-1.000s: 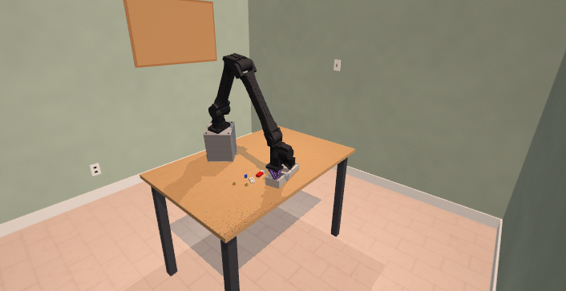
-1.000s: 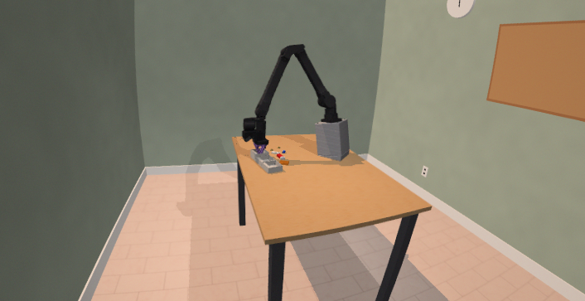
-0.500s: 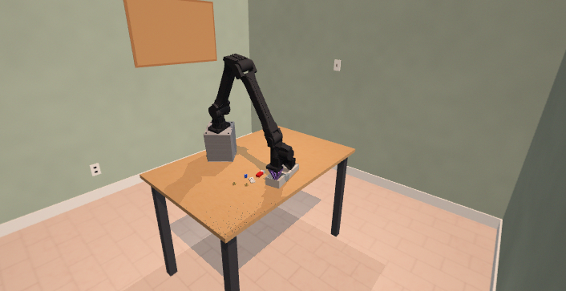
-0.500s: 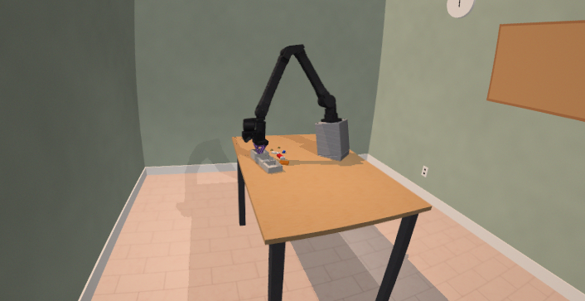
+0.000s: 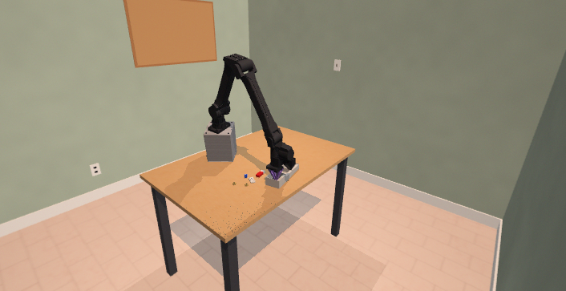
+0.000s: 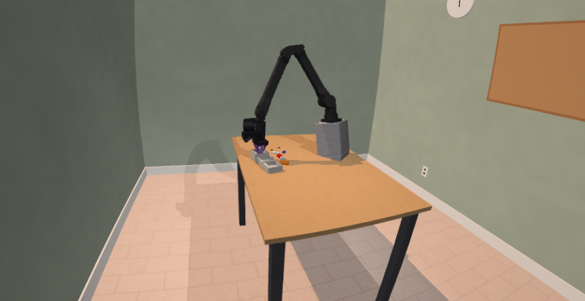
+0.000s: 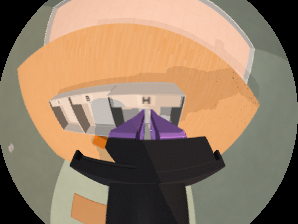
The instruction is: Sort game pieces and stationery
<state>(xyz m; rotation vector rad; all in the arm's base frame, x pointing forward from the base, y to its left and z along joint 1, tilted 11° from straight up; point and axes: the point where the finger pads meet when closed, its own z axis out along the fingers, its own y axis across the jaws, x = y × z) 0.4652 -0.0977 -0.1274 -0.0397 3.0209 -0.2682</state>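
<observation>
The grey bin row is 90 mm to the left of my hand. Also, from my hand: red piece 120 mm behind, 40 mm to the left, 20 mm below; white domino 130 mm behind, 40 mm to the right, 20 mm below; orange block 120 mm to the left, 100 mm behind, 20 mm below.
</observation>
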